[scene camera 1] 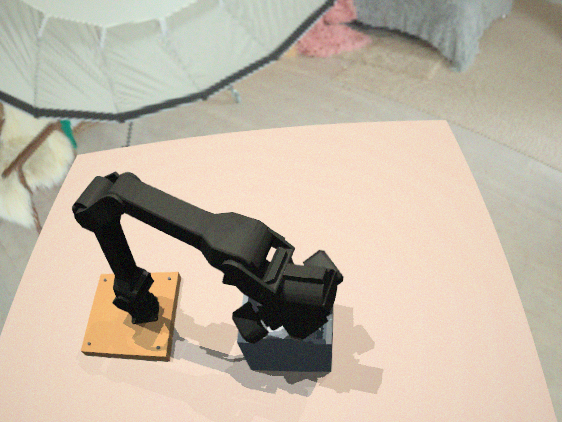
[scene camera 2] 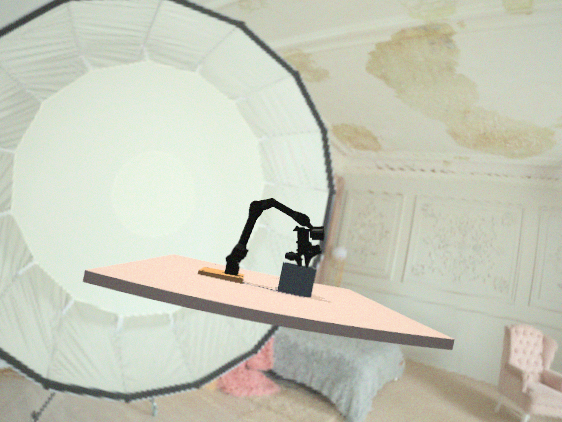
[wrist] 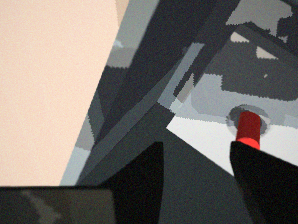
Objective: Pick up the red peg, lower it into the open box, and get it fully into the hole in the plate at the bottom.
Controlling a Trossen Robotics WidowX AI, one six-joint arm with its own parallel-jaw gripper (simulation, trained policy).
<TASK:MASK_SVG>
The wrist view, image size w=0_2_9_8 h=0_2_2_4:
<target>gripper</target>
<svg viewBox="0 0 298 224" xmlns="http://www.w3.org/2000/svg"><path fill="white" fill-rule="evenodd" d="M231 141L229 156L234 177L253 223L298 224L298 166L269 155L269 153L242 141ZM163 142L156 141L125 167L99 185L0 187L0 224L158 224L164 186Z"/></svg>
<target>box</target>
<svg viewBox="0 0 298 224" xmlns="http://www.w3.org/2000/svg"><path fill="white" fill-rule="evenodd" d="M129 0L59 186L99 185L125 167L156 141L162 141L164 186L158 224L254 224L238 190L235 177L166 127L240 23L298 57L298 0Z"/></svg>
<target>plate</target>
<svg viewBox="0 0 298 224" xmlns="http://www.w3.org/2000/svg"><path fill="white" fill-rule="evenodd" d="M240 23L166 128L234 176L229 156L230 142L236 141L241 113L246 111L253 112L260 117L260 150L298 166L298 57Z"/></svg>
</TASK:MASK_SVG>
